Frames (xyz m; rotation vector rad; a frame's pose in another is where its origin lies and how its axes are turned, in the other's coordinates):
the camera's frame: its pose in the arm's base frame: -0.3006 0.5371 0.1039 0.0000 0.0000 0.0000
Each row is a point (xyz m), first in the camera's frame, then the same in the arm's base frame.
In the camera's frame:
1: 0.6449 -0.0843 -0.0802
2: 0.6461 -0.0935 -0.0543
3: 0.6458 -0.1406 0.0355
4: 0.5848 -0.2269 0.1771
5: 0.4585 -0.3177 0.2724
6: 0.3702 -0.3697 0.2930
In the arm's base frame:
1: 0.3443 0.4528 0.0237
2: 0.3455 0.4436 0.0496
3: 0.3452 0.3965 0.1394
4: 0.2842 0.3102 0.2810
5: 0.1579 0.2194 0.3763
6: 0.0696 0.1674 0.3969

